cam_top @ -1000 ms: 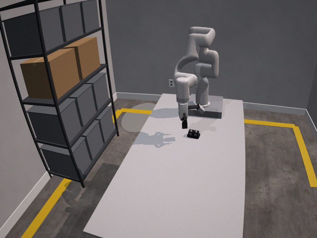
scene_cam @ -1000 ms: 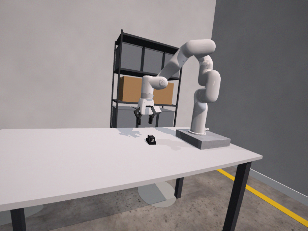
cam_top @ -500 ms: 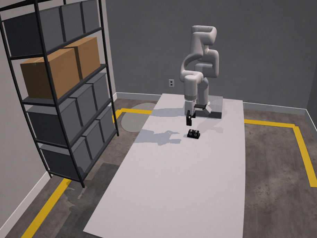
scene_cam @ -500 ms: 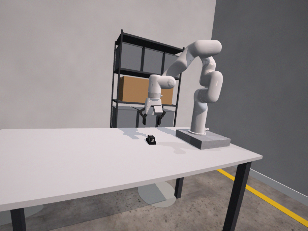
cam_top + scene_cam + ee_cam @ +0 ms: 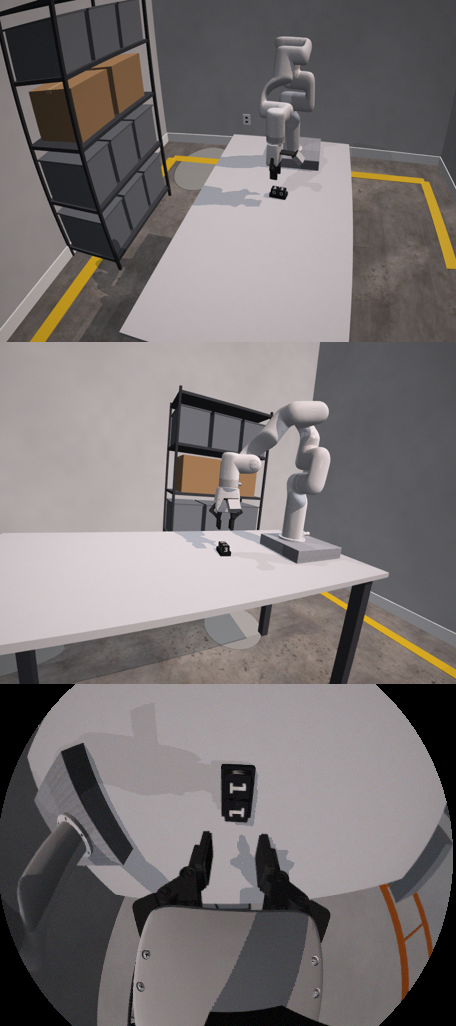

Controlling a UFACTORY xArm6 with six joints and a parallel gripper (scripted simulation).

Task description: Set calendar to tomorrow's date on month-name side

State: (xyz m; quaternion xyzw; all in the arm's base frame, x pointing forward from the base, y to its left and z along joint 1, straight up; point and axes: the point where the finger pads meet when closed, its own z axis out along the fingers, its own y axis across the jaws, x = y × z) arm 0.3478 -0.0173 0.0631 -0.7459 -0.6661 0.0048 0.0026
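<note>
Now: hand 9 cm above the black cube.
</note>
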